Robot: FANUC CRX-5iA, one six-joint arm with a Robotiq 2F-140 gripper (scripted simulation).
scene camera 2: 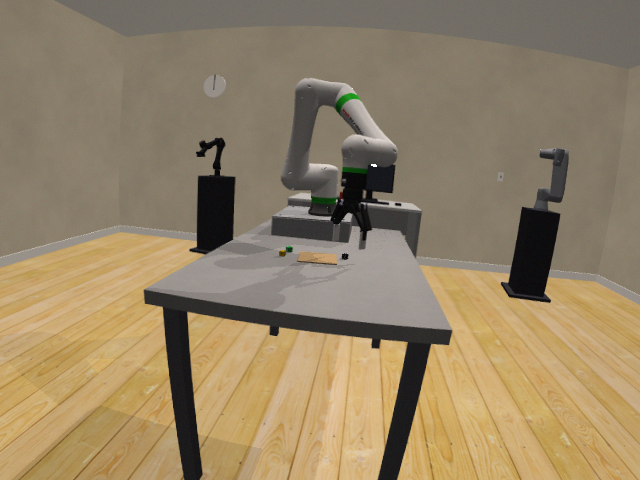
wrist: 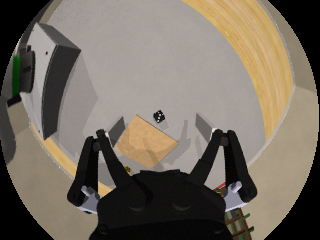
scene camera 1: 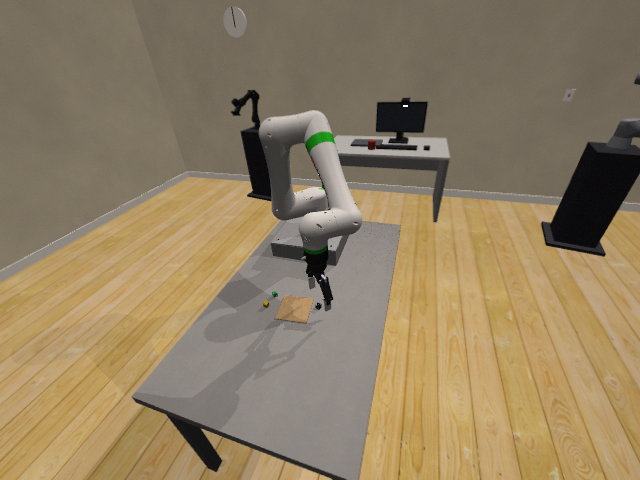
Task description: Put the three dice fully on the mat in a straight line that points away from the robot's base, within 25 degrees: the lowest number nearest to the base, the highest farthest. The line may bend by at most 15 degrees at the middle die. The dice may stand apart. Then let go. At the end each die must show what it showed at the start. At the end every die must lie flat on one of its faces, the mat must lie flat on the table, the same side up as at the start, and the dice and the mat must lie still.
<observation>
In view: the gripper [scene camera 2: 348, 244] and a tan mat [scene camera 1: 293, 308].
The tan mat shows as well in the wrist view [wrist: 142, 142]. The gripper shows as well in the wrist view [wrist: 159, 120].
</observation>
